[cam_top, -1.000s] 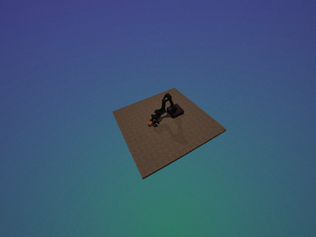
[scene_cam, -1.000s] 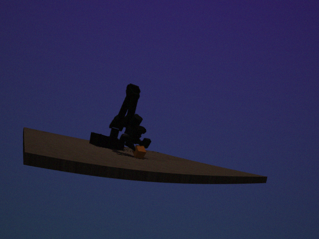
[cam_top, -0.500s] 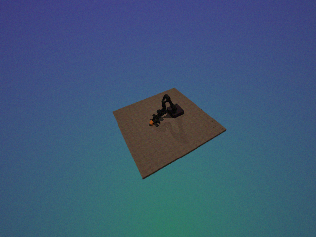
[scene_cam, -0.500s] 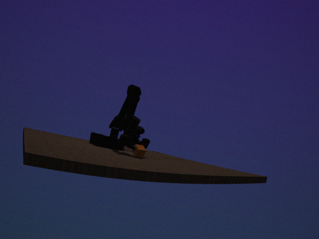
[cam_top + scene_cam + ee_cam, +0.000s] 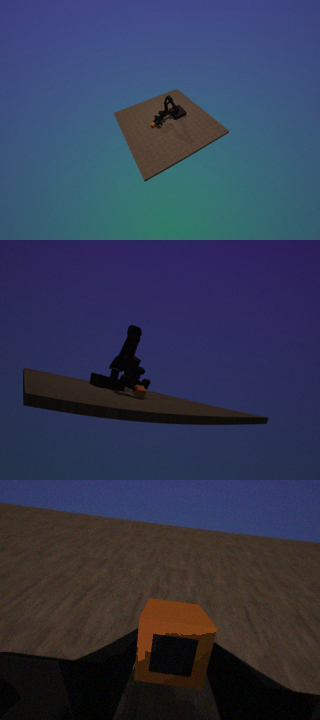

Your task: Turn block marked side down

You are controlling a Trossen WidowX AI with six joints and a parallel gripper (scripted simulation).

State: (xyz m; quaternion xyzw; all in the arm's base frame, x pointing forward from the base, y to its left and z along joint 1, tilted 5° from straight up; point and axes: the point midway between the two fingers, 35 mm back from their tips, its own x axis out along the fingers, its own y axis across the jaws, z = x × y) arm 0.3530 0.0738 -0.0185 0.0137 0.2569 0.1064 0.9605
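Now: the orange block 1 cm behind my gripper tip.
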